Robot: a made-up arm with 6 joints.
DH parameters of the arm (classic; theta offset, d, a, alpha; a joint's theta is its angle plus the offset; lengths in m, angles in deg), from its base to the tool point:
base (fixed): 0 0.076 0 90
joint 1: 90 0.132 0.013 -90
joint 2: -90 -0.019 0.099 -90
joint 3: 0 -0.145 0.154 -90
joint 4: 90 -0.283 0.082 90
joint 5: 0 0.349 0.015 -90
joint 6: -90 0.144 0.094 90
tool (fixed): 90 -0.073 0 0
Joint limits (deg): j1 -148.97..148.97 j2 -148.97..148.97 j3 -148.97..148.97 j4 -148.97..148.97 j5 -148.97..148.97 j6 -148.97..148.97
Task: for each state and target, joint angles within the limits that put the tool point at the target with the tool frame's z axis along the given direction. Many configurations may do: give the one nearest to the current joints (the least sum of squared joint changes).
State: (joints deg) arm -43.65 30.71 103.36 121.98 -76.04 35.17
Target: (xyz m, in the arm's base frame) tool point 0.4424 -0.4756 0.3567 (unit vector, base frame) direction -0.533 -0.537 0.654
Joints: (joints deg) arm -53.17 73.54 117.04 142.23 -105.75 73.26
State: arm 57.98 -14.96 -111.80 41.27 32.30 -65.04
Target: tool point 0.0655 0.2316 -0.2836 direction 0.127 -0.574 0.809
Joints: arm 87.91 -0.99 -122.85 0.84 22.62 -96.35
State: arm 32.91 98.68 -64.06 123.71 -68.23 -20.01
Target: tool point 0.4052 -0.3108 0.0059 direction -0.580 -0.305 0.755
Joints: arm 37.31 84.00 -75.18 144.11 -71.63 -4.95
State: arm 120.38 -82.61 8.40 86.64 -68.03 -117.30
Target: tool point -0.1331 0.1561 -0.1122 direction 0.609 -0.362 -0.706
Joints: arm 92.41 -115.89 24.28 120.06 -72.07 -148.97
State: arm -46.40 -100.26 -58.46 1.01 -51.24 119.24
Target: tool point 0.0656 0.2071 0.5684 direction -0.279 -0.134 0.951
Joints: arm -69.47 -94.25 -91.28 -9.82 -54.70 94.21
